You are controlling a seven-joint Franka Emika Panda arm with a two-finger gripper.
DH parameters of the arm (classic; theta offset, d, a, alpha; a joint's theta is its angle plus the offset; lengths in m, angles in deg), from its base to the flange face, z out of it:
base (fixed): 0 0 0 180
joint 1: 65.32 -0.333 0 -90
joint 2: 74.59 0 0 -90
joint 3: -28.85 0.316 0.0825 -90
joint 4: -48.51 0 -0.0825 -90
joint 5: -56.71 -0.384 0 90
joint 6: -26.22 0 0.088 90
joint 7: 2.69 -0.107 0 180
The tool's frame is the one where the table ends.
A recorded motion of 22 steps. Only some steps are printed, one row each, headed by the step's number.
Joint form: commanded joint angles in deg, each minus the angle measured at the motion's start. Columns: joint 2, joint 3, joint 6, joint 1, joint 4, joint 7, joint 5.
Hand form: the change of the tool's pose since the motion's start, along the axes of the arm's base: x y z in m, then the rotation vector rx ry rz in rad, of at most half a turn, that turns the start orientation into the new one. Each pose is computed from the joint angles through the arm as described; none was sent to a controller.
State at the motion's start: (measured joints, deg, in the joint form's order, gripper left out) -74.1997 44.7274 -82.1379 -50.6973 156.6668 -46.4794 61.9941
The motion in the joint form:
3: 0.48 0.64 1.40 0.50 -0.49 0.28 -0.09
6: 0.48 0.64 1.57 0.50 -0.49 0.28 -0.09
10: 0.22 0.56 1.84 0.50 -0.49 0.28 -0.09
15: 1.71 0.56 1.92 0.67 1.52 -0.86 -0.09
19: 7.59 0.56 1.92 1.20 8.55 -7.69 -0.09
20: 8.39 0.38 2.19 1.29 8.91 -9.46 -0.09
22: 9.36 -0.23 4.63 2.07 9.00 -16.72 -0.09
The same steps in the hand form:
3: -0.0028 0.0016 0.0064 -0.0018 0.0082 0.0047
6: -0.0031 0.0016 0.0062 -0.0020 0.0111 0.0044
10: -0.0029 0.0005 0.0033 -0.0010 0.0202 0.0026
15: -0.0124 -0.0002 0.0003 -0.0086 0.0297 -0.0206
19: -0.0478 -0.0021 -0.0056 -0.0397 0.0403 -0.1518
20: -0.0515 -0.0042 -0.0021 -0.0433 0.0341 -0.1881
22: -0.0595 -0.0164 0.0022 -0.0528 0.0469 -0.3432

